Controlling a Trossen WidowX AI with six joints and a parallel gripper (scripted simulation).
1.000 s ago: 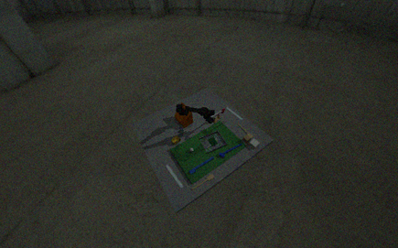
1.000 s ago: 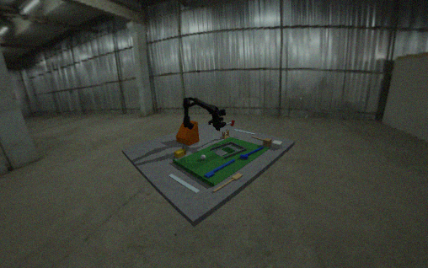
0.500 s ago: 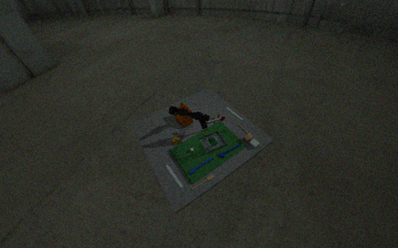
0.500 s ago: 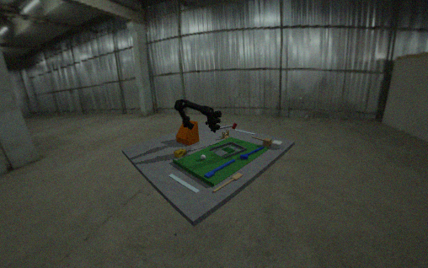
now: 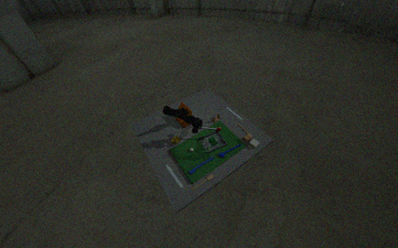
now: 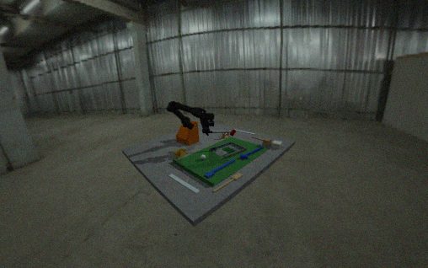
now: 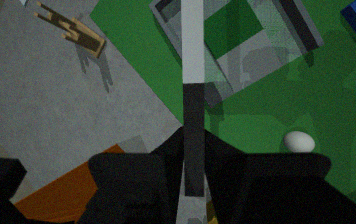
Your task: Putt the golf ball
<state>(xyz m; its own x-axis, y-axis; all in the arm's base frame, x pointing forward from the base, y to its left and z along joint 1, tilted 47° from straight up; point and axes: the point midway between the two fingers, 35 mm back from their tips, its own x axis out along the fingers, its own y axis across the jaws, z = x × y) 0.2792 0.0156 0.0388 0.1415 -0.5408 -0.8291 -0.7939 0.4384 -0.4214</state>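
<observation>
The yellow block is 90 mm behind my gripper tip, 260 mm to the right of it and 120 mm below it. Also, from my gripper tip: green mat (200 mm ahead, 140 mm below); white golf ball (120 mm ahead, 170 mm to the right, 120 mm below).
</observation>
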